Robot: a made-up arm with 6 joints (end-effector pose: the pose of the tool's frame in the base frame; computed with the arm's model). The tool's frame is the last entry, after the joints. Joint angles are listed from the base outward.
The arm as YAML. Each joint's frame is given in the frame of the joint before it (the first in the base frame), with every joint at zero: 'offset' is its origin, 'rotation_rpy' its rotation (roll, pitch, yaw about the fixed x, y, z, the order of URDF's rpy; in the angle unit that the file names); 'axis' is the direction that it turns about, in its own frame. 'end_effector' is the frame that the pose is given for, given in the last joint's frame.
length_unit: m
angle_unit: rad
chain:
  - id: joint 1
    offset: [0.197, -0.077, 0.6]
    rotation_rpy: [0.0, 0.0, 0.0]
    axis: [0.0, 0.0, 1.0]
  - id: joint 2
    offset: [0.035, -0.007, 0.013]
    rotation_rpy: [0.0, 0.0, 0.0]
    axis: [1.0, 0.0, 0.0]
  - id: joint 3
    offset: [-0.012, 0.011, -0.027]
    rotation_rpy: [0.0, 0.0, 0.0]
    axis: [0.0, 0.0, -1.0]
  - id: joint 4
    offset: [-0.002, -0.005, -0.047]
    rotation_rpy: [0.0, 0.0, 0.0]
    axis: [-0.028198, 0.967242, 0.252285]
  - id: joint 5
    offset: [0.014, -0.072, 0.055]
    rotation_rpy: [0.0, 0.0, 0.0]
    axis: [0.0, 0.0, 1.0]
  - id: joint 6
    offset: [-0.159, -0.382, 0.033]
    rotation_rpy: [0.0, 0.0, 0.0]
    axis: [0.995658, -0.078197, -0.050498]
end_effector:
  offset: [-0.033, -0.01, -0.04]
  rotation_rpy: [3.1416, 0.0, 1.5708]
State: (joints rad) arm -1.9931 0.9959 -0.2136 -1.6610 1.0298 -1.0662
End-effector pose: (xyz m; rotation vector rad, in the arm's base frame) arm -0.0725 0.1260 0.2168 1.4198 -1.3734 -0.9955
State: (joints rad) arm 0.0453 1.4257 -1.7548 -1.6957 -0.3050 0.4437
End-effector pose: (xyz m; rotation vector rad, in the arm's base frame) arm 0.4713 0.3740 0.5136 0.4143 0.1375 -2.4320
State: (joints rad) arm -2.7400 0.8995 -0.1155 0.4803 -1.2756 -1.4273
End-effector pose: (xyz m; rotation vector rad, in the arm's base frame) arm 0.4025 0.2600 0.6723 -1.4695 0.9580 -0.0485
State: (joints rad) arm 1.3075 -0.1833 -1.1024 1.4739 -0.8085 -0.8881
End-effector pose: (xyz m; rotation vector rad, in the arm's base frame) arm 0.2745 0.2368 0.9198 -0.7167 0.7811 -0.8289
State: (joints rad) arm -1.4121 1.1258 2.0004 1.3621 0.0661 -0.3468
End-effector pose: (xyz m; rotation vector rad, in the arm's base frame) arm 0.1444 0.4066 0.6864 -0.7712 0.3382 -1.4731
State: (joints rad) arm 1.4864 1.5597 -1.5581 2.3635 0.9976 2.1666
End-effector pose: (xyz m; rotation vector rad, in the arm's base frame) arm -0.2037 0.2812 0.6329 0.4734 -1.0952 2.7829
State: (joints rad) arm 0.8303 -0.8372 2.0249 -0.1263 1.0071 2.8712
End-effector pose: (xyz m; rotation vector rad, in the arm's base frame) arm -0.1566 -0.3570 0.6377 -0.1013 -1.2077 -1.9053
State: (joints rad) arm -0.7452 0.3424 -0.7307 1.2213 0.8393 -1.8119
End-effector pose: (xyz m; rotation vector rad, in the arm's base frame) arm 0.5696 -0.4338 0.3181 -0.1358 2.2243 -0.4650
